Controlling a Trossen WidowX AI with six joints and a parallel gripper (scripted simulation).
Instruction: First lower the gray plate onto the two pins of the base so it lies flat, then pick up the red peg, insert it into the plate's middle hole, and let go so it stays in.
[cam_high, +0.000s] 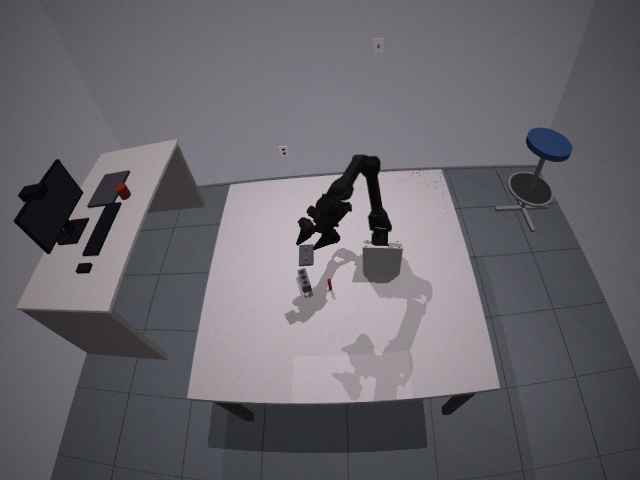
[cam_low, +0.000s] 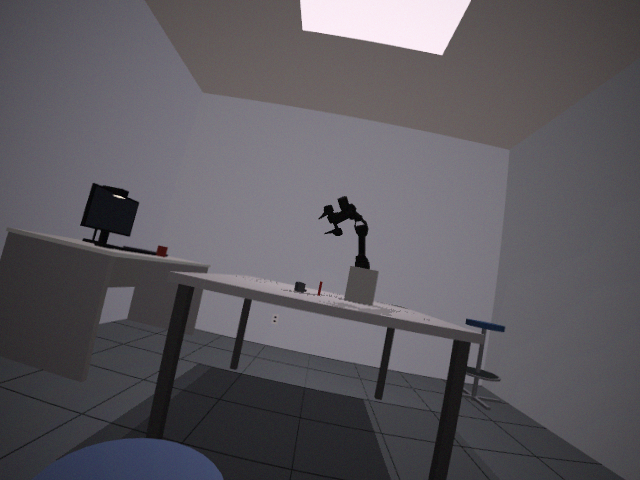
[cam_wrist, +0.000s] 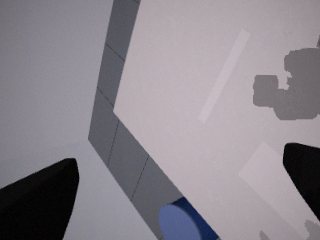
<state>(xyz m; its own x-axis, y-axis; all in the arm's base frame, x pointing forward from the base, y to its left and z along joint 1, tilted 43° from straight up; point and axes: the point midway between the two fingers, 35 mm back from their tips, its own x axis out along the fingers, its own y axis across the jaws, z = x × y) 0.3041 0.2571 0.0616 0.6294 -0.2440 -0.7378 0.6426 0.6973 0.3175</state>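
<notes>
My gripper tip is 350 mm above the gray plate, 90 mm to the left of it and 60 mm short of it. The rest, counted from my gripper tip: red peg: 350 mm below, 60 mm behind, 40 mm to the right.
</notes>
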